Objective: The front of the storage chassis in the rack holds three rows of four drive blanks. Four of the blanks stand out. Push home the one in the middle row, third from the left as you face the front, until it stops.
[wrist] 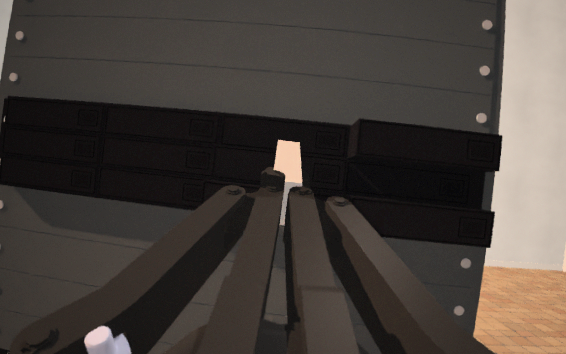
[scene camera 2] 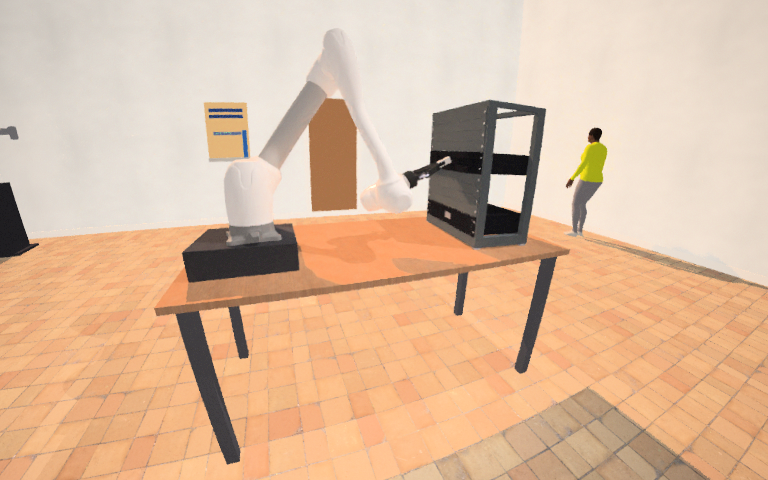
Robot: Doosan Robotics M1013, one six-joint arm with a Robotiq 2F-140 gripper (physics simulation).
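Where they show: gripper, fingertip midpoint: [wrist: 286, 158] [scene camera 2: 449, 159]; arm's base, origin of the base link: [scene camera 2: 253, 237].
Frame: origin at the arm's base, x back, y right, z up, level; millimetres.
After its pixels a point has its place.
Observation:
The black storage chassis [scene camera 2: 468, 163] {x -843, y 194, z 266 mm} sits in the grey rack [scene camera 2: 535, 169] {x -1105, y 348, z 258 mm}. In the wrist view, the middle-row third blank [wrist: 240, 162] {x -863, y 52, z 272 mm} looks about level with its flush neighbours; the fingers partly cover it. The top-row fourth blank [wrist: 415, 141] {x -812, y 172, z 301 mm} and bottom-row fourth blank [wrist: 425, 221] {x -809, y 186, z 243 mm} stand out clearly. The bottom-row third blank [wrist: 214, 190] {x -847, y 34, z 249 mm} also seems to stand out, mostly hidden behind the fingers. My gripper [scene camera 2: 445, 162] {x -837, y 84, z 278 mm} [wrist: 286, 158] {x -837, y 84, z 278 mm} is shut and empty, its pale tips in front of the middle-row third blank. Whether they touch it is not clear.
The rack stands at the right end of the wooden table [scene camera 2: 362, 271] {x -318, y 259, z -93 mm}, with the arm's black base block [scene camera 2: 243, 260] {x 46, y 127, z -36 mm} at the left. Another black unit [scene camera 2: 461, 219] {x -866, y 163, z 13 mm} is low in the rack. A person in a yellow top [scene camera 2: 593, 163] stands beyond the rack.

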